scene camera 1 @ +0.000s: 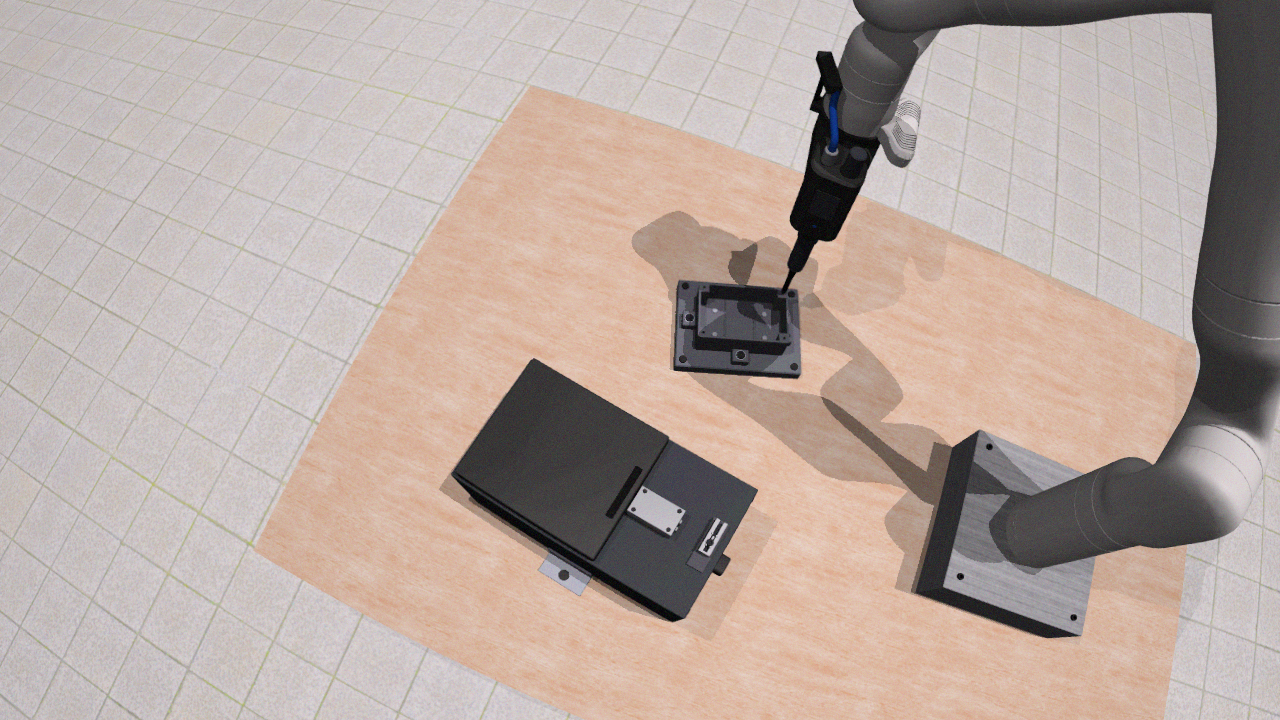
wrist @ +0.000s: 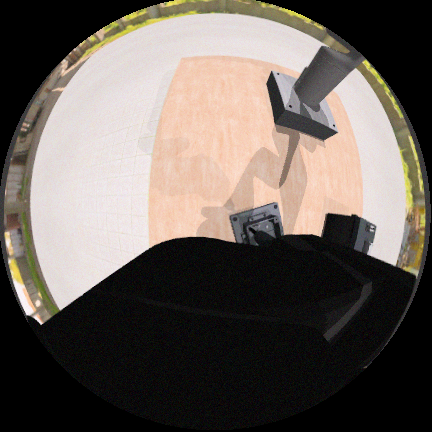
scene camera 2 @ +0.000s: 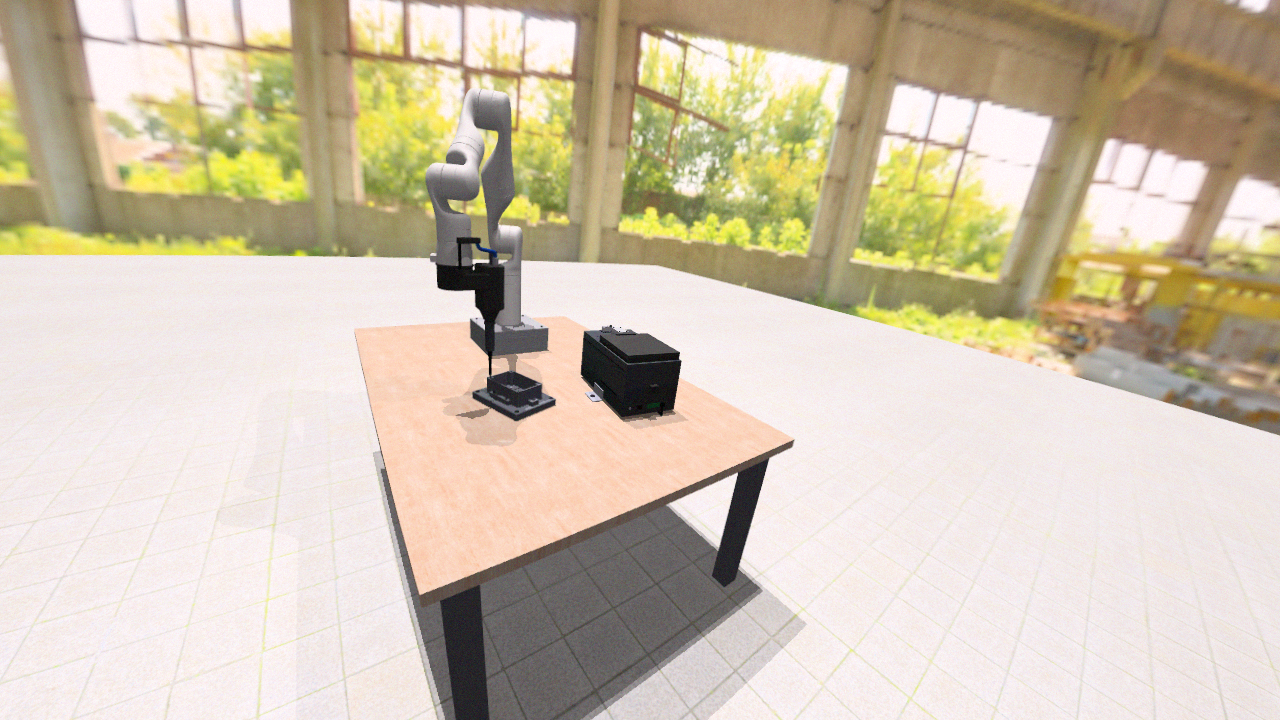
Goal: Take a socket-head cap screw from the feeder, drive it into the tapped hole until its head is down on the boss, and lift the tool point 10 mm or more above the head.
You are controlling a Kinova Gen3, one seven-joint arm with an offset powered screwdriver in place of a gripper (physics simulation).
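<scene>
My screwdriver (scene camera 1: 784, 291) (scene camera 2: 489, 374) (wrist: 251, 230) points down at one corner of the dark open-topped housing. Its thin bit ends at or just above the back right corner in scene camera 1; contact is too small to tell. No screw can be made out at the tip. The housing's base plate (scene camera 1: 707, 361) (scene camera 2: 516, 413) (wrist: 243, 218) lies flat on the table, with holes at its corners and small bosses beside the walls. The black screw feeder (scene camera 1: 563, 456) (scene camera 2: 631, 367) (wrist: 339, 231) stands apart, with a small silvery outlet (scene camera 1: 713, 537) on its lower deck.
The arm's grey base block (scene camera 1: 1011, 600) (scene camera 2: 528, 338) (wrist: 300, 120) stands on the wooden table (scene camera 1: 447, 313) (scene camera 2: 581, 483) (wrist: 200, 100). A small metal tab (scene camera 1: 577, 583) (scene camera 2: 593, 395) sticks out from the feeder's side. The black tool body covers the lower half of the wrist view.
</scene>
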